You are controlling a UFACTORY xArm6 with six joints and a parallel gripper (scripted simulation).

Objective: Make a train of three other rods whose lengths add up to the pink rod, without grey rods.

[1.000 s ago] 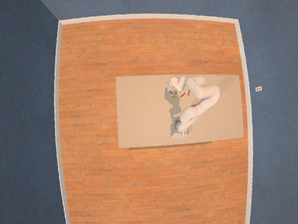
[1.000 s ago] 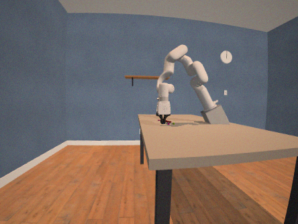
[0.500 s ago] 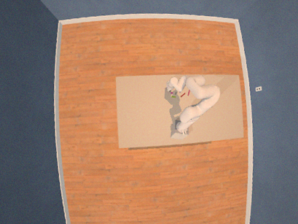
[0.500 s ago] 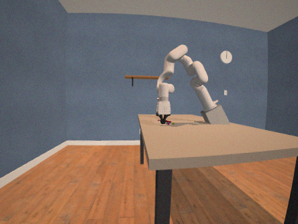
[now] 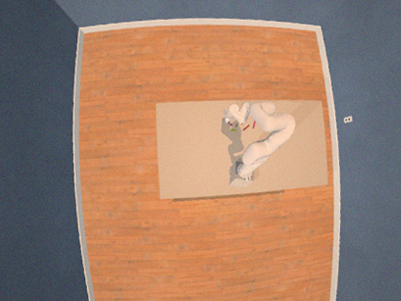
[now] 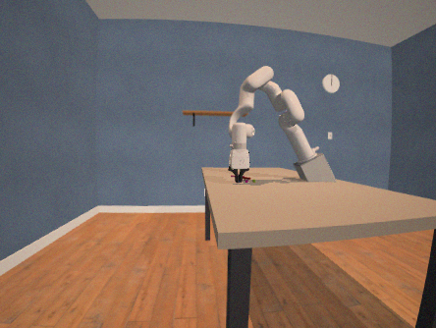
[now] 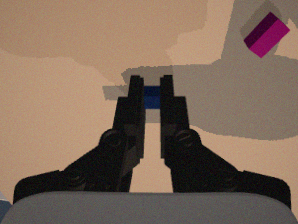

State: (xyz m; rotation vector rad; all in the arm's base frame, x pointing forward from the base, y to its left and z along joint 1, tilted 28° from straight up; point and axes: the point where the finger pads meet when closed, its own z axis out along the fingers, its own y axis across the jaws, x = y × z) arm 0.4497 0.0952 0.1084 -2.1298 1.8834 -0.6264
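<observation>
The red rod is 180 mm to the right of my hand, 90 mm behind it and 20 mm below it. Also, from my hand: lime rod 100 mm behind, 60 mm to the right, 20 mm below; grey rod 90 mm to the right, 70 mm behind, 20 mm below; magenta rod 60 mm behind, 40 mm to the right, 20 mm below.
</observation>
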